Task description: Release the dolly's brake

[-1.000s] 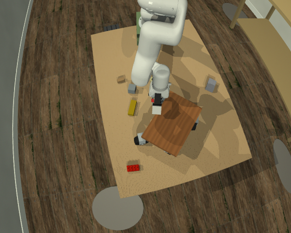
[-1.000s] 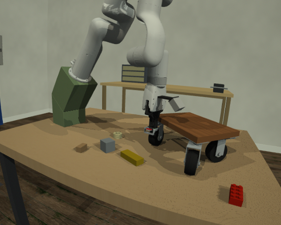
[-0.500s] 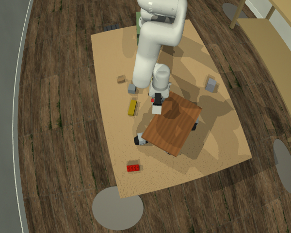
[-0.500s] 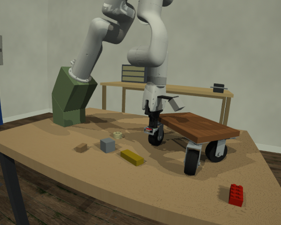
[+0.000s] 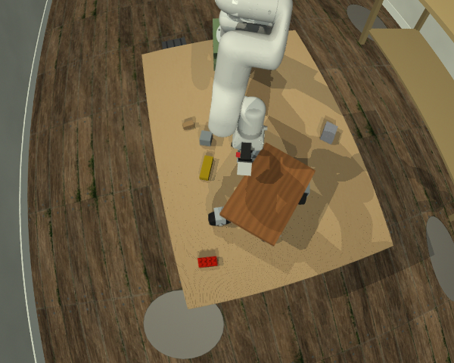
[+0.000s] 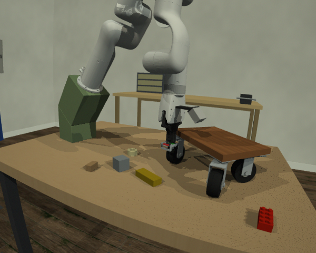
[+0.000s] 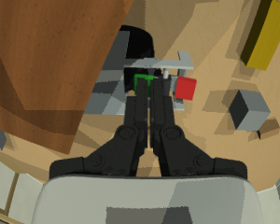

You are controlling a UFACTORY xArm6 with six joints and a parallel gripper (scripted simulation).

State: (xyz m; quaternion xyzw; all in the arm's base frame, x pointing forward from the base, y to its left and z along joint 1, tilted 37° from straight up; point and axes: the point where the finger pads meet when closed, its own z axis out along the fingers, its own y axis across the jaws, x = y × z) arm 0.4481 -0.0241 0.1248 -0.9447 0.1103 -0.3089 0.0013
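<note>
My hand is 30 mm above the brake pedal and 10 mm to the left of it. The rest, counted from my hand: cream ring: 170 mm behind, 100 mm below, 20 mm to the left; yellow block: 140 mm to the right, 100 mm below, 10 mm behind; grey cube: 130 mm behind, 120 mm to the right, 90 mm below.
</note>
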